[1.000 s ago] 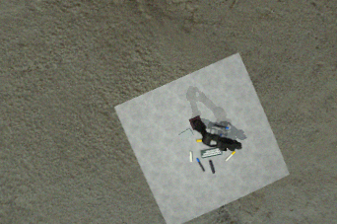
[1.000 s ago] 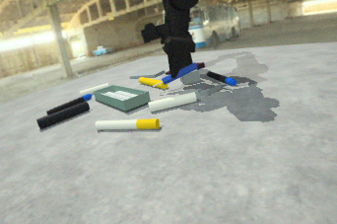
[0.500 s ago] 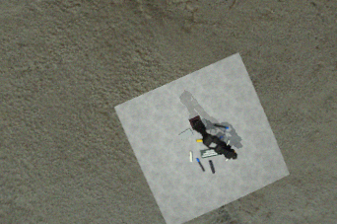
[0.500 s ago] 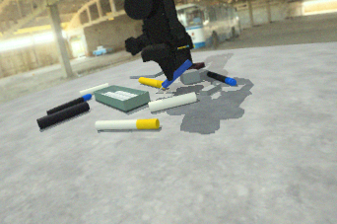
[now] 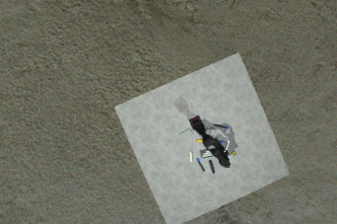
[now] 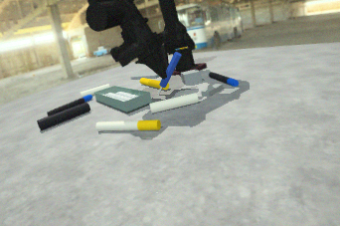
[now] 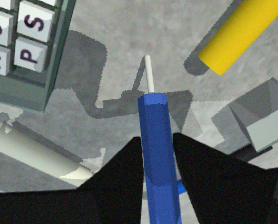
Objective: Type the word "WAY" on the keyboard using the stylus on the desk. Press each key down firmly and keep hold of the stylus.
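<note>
The stylus tip lies 4 cm below my gripper tip, 3 cm to the right of it and 1 cm ahead of it. The rest, counted from my gripper tip: grey block: 10 cm behind, 3 cm to the right, 3 cm below; then blue stylus: 1 cm to the right, 1 cm below; then yellow cylinder: 12 cm to the right, 4 cm behind, 3 cm below.
</note>
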